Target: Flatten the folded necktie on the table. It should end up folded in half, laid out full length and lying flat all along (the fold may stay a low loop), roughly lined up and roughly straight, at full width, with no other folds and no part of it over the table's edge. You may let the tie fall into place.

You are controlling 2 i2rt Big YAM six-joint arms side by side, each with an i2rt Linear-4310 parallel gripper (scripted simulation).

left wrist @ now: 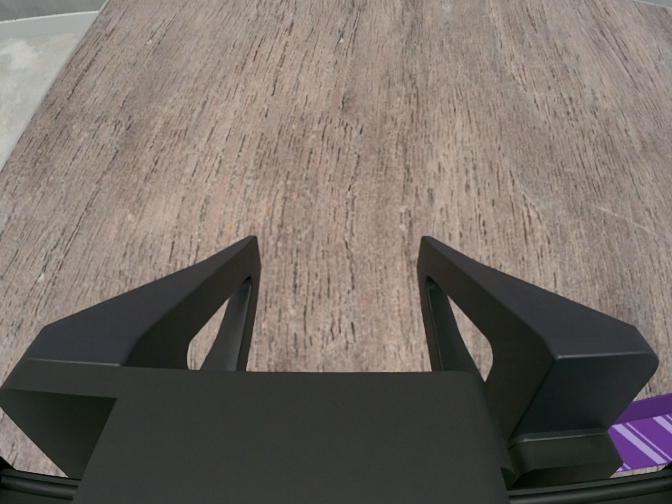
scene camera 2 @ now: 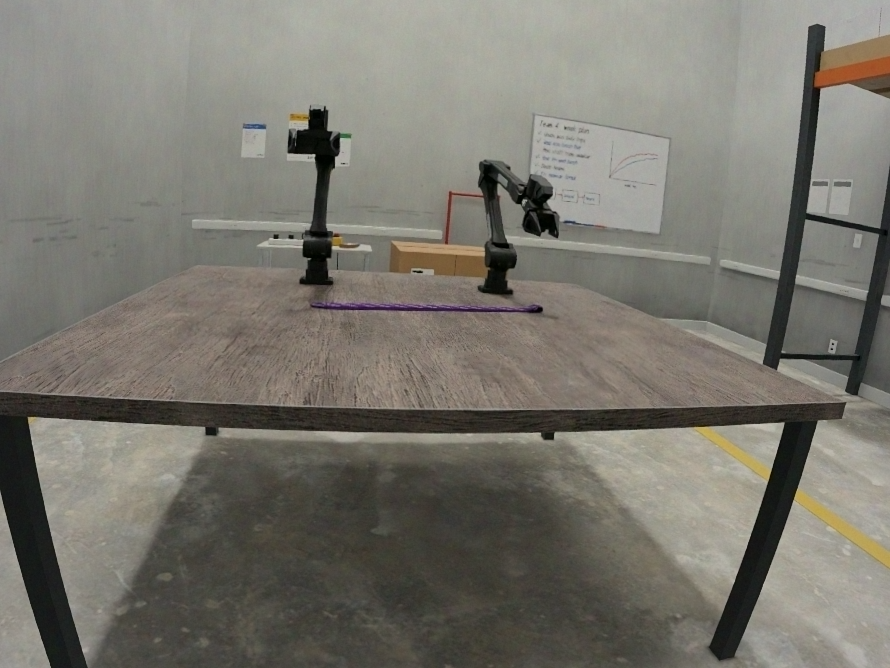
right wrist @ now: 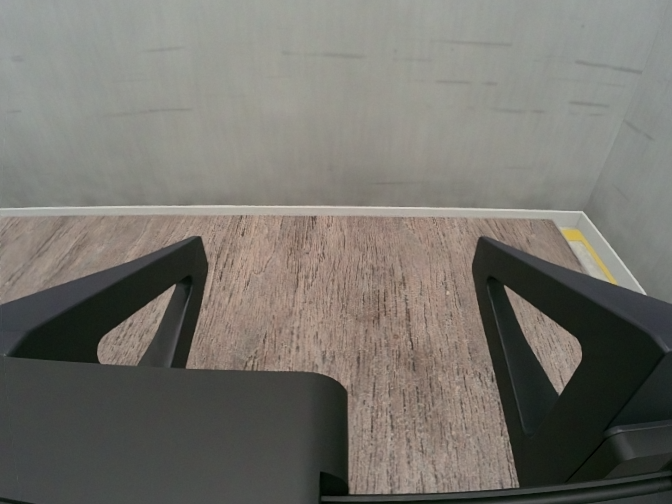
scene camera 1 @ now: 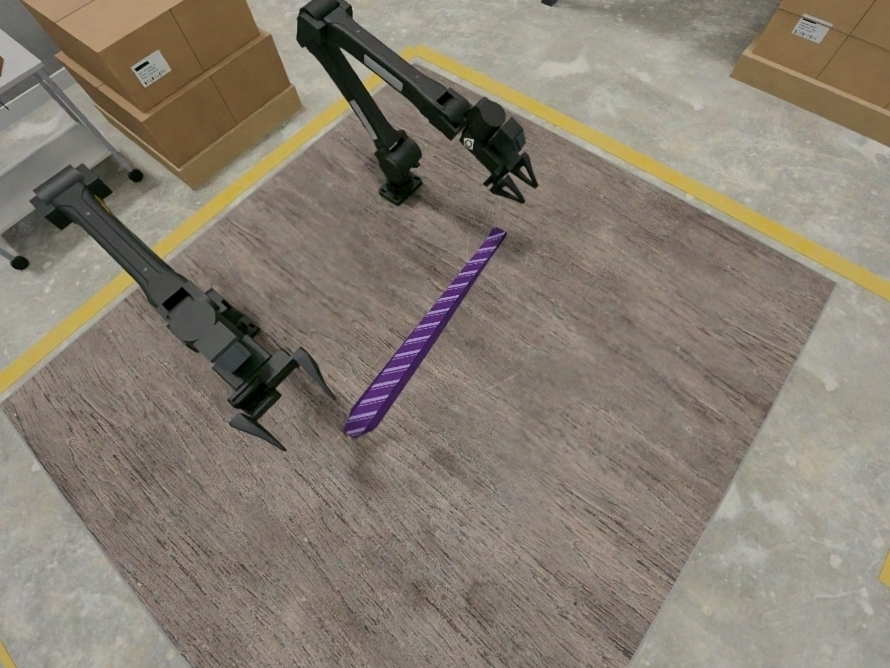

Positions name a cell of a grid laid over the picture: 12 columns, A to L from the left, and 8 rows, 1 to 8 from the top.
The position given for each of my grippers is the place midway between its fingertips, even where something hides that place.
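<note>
My left gripper (scene camera 1: H3) is visible also in the left wrist view (left wrist: G4) and in scene camera 2 (scene camera 2: H3). For my right gripper (scene camera 1: E6), further views are scene camera 2 (scene camera 2: E2) and the right wrist view (right wrist: G4). A purple striped necktie (scene camera 1: E5) is present, visible in scene camera 2 (scene camera 2: E4) too.
</note>
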